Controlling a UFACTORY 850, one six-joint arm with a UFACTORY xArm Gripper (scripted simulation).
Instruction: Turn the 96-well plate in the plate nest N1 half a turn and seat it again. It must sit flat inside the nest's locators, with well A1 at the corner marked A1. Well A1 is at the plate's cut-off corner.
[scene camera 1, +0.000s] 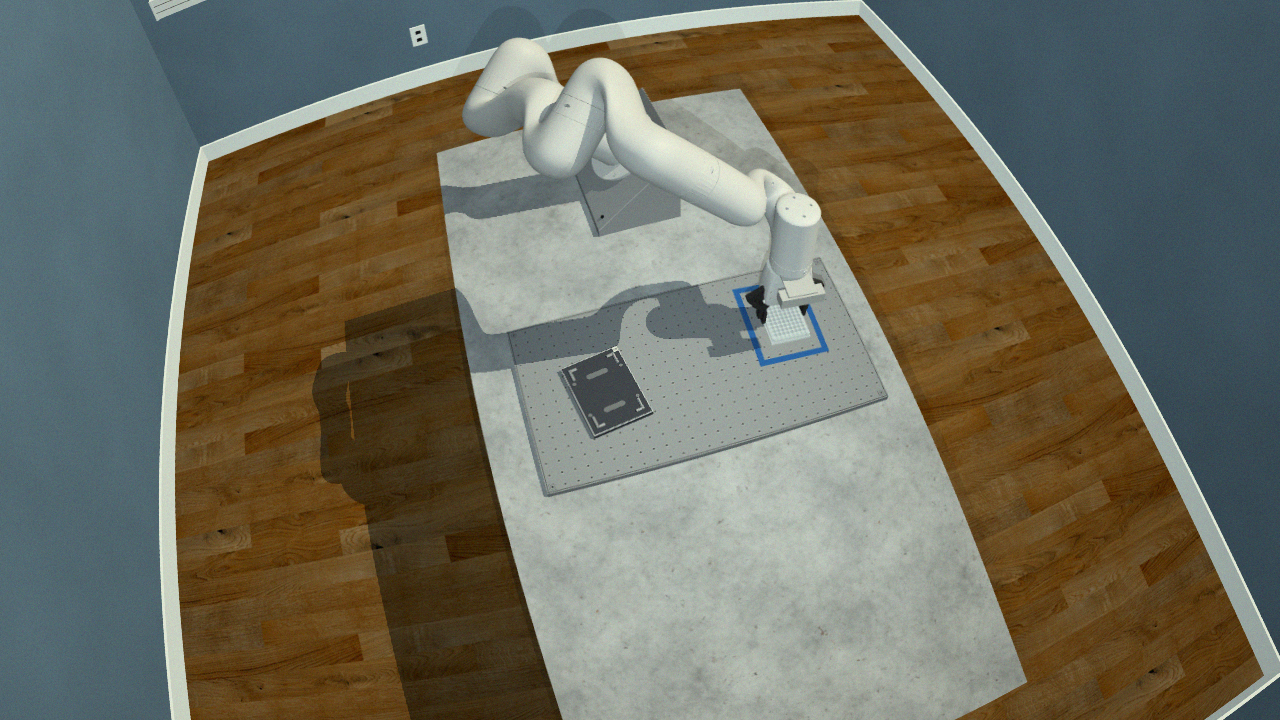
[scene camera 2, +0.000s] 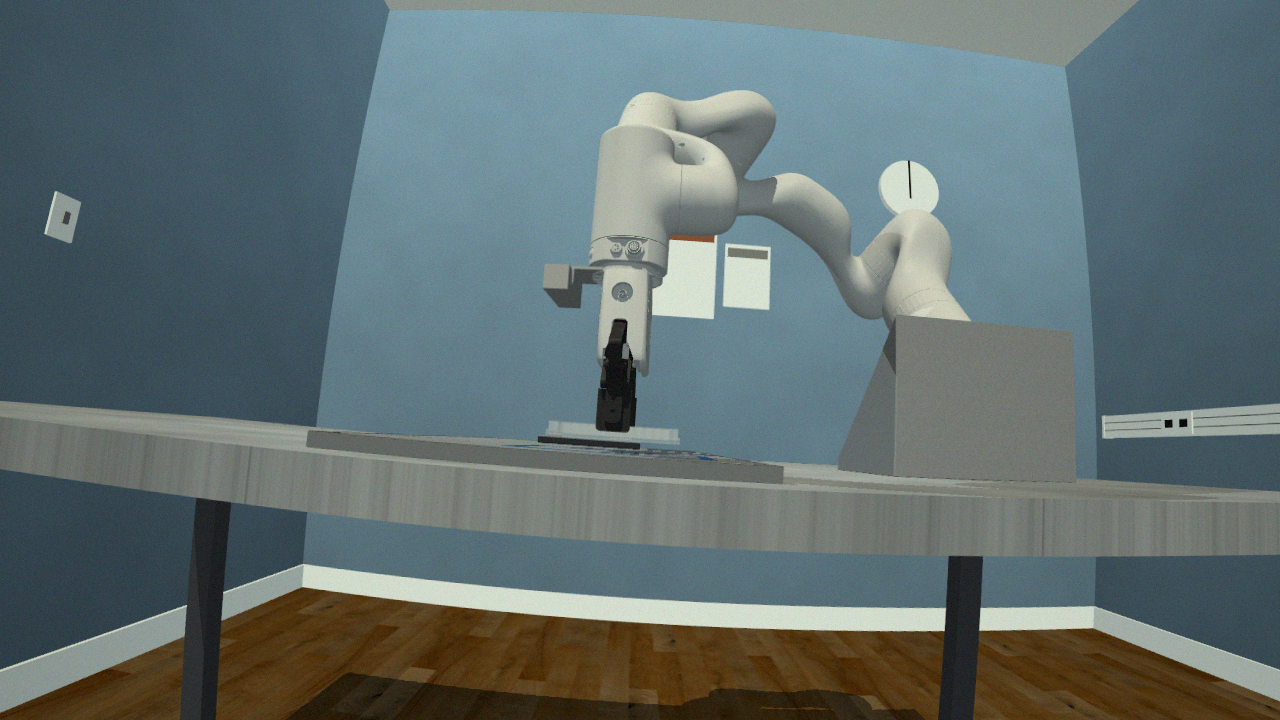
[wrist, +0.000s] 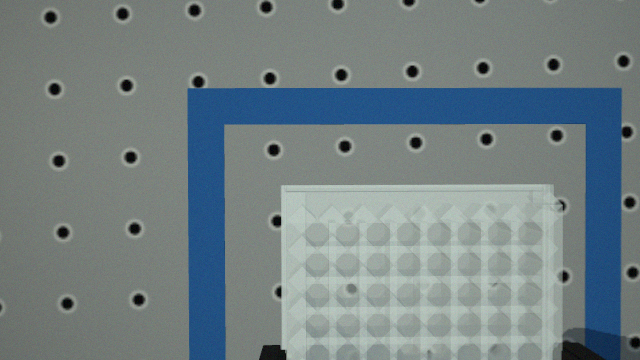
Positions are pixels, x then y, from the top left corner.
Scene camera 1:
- gripper: 781, 314
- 96-well plate: 778, 334
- plate nest: 593, 395
